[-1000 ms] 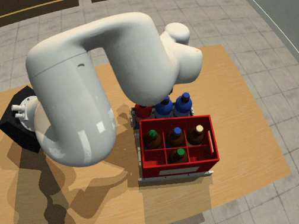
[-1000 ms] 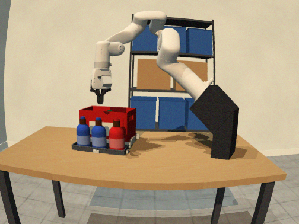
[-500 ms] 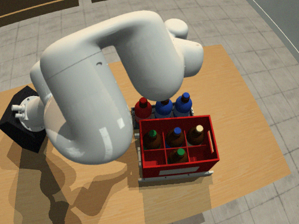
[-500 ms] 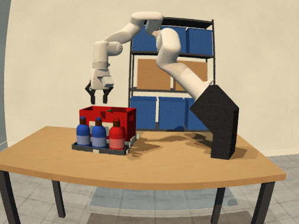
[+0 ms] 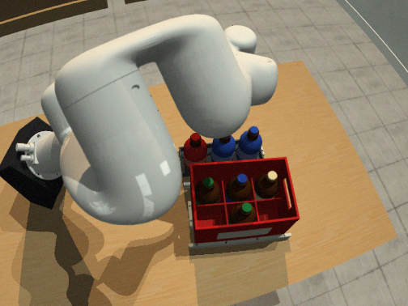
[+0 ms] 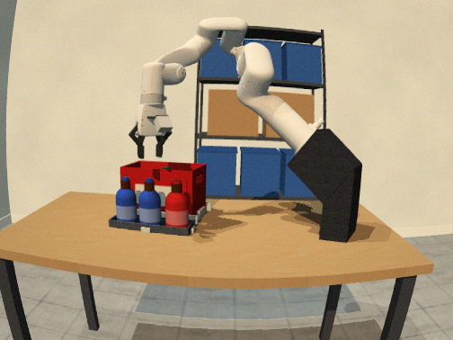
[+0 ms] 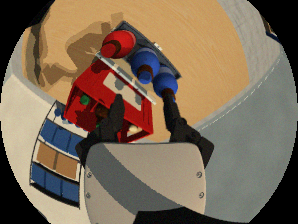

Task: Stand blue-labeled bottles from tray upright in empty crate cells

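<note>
The red-labeled bottle lies 80 mm behind my hand, 20 mm to the left of it and 160 mm below it. The rest, counted from my hand: red crate (50 mm behind, 190 mm to the right, 160 mm below); dark tray (230 mm below).
</note>
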